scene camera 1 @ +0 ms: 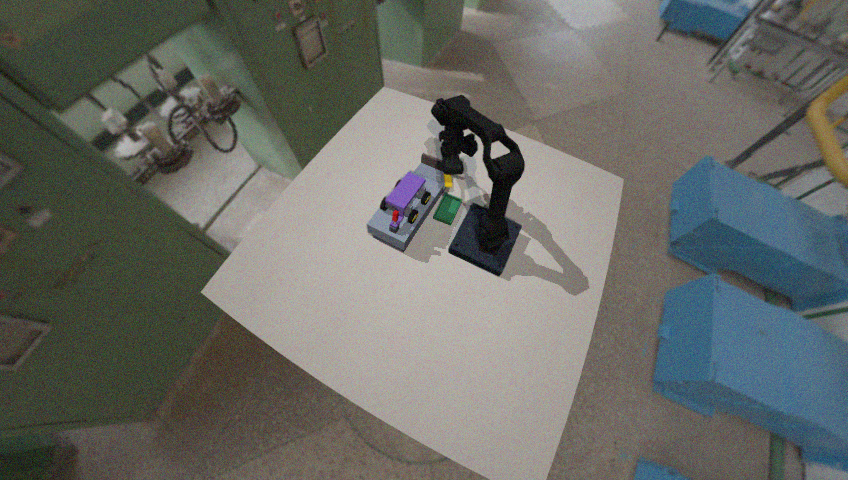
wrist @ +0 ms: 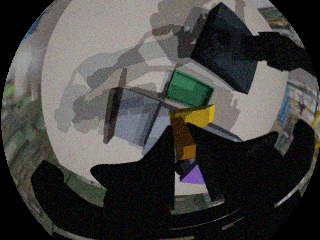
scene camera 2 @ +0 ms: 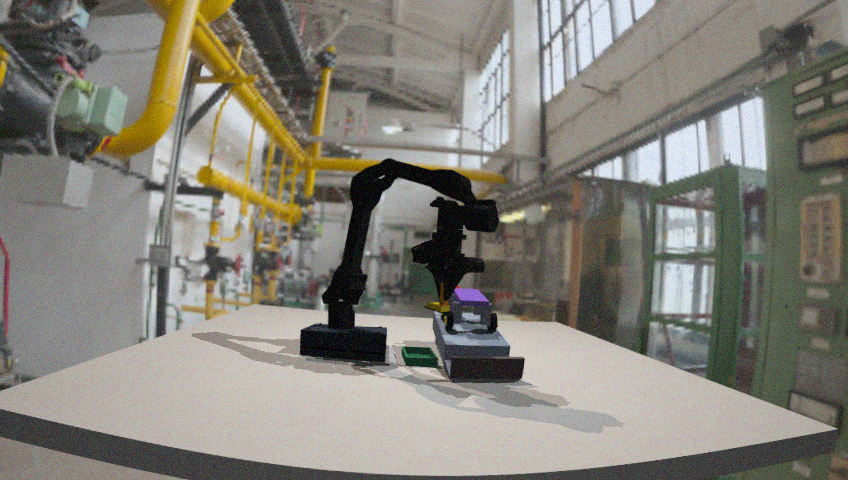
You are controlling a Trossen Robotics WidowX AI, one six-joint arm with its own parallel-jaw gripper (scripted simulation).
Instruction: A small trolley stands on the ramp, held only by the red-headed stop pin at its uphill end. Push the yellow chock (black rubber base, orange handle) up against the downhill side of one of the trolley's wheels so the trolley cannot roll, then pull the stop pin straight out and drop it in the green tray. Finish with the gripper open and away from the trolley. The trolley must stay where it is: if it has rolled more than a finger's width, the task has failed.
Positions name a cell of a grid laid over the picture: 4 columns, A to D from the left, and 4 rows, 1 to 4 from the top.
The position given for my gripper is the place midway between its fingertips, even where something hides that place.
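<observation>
My gripper (scene camera 2: C3) is carrying a yellow chock (wrist: C3). You also get my gripper (scene camera 1: C2) from another view, and the wrist view has the gripper (wrist: C3) too. There's a trolley (scene camera 1: B2) as well, and scene camera 2 has that trolley (scene camera 2: C3) too.
</observation>
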